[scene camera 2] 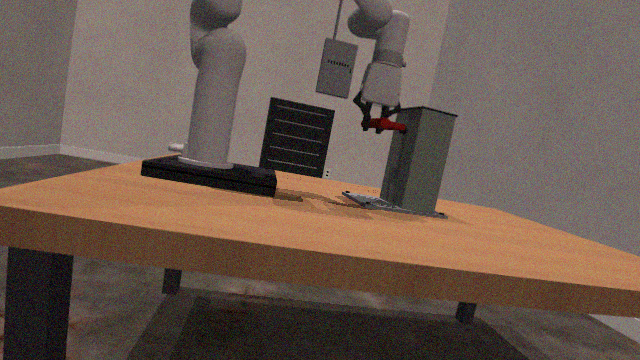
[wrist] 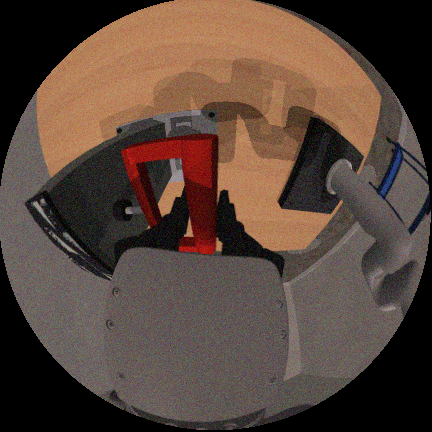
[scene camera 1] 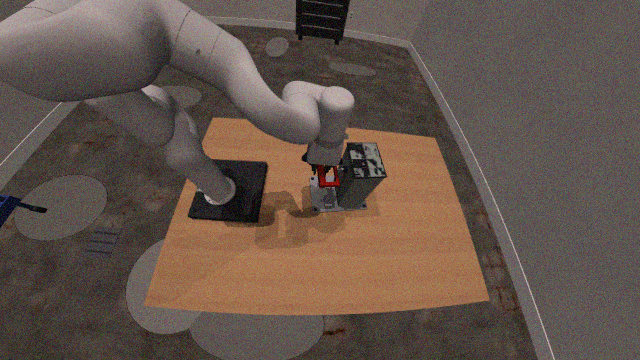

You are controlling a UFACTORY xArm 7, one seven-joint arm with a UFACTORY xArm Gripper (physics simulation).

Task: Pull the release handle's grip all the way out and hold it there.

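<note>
The release handle's red grip (scene camera 1: 329,184) (scene camera 2: 397,126) (wrist: 199,155) is a rectangular loop beside the upper part of a tall grey-green housing (scene camera 1: 356,192) (scene camera 2: 431,160) (wrist: 90,185). In the wrist view a short pale rod (wrist: 132,210) shows at a dark round hole in the housing's face. The loop's near bar stands apart from that face. My gripper (scene camera 1: 321,173) (scene camera 2: 373,125) (wrist: 204,198) is shut on this outer bar, with one black finger inside the loop and the other outside it. The finger contact is partly hidden by the bar.
The housing stands on a grey base plate (scene camera 1: 317,201) (scene camera 2: 367,202) (wrist: 145,120) on the wooden table (scene camera 1: 320,280) (scene camera 2: 200,220) (wrist: 125,50). The arm's black base (scene camera 1: 250,200) (scene camera 2: 250,182) (wrist: 305,175) is to the left in the scene views. A dark cabinet (scene camera 1: 322,20) (scene camera 2: 297,135) stands behind.
</note>
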